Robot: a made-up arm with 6 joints. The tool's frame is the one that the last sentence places.
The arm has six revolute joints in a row. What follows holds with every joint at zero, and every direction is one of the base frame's.
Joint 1 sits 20 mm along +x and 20 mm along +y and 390 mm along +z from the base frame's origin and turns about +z.
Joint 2 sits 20 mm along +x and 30 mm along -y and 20 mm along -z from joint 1 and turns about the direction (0, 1, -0.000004).
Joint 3 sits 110 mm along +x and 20 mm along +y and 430 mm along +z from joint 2 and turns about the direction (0, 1, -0.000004).
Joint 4 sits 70 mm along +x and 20 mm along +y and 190 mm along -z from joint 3 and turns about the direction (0, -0.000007, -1).
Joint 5 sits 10 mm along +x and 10 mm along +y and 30 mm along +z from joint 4 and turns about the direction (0, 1, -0.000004).
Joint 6 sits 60 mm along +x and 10 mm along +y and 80 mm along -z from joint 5 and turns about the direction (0, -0.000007, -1).
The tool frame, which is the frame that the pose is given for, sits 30 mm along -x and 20 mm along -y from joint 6; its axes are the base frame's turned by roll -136.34, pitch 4.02 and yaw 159.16 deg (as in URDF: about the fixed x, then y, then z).
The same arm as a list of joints. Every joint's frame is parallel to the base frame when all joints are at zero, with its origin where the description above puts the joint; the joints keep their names.
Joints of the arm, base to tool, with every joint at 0 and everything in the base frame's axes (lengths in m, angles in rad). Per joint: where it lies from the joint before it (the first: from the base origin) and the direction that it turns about. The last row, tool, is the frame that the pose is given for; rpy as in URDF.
joint 1: xyz 0.0200 0.0200 0.3900 axis +z
joint 2: xyz 0.0200 -0.0300 -0.0200 axis +y
joint 3: xyz 0.1100 0.0200 0.4300 axis +y
joint 4: xyz 0.0700 0.0200 -0.1900 axis -z
joint 5: xyz 0.0100 0.0100 0.0300 axis +y
joint 6: xyz 0.0600 0.0100 -0.0800 axis -z
tool: xyz -0.0300 -0.0200 0.0000 rpy -2.3796 0.0702 2.7779

